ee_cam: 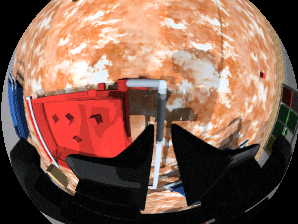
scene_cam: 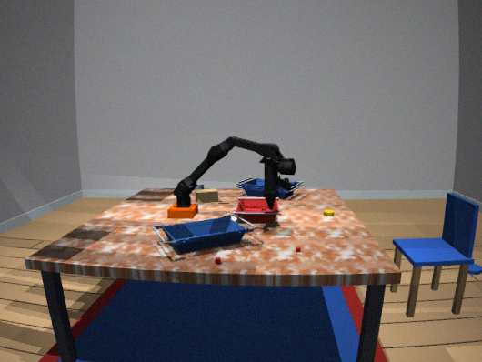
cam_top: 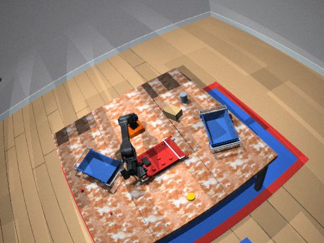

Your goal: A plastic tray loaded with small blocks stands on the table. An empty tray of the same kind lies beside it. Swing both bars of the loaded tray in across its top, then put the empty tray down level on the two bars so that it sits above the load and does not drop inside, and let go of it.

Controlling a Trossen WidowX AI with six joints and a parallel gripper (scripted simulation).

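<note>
The blue tray is 29 cm behind my gripper tip, 16 cm to the right of it and 3 cm below it. Round my gripper tip: tan box 29 cm behind, 53 cm to the left, 5 cm below; grey cylinder 34 cm behind, 69 cm to the left, 4 cm below; yellow disc 31 cm ahead, 13 cm to the left, 7 cm below.
</note>
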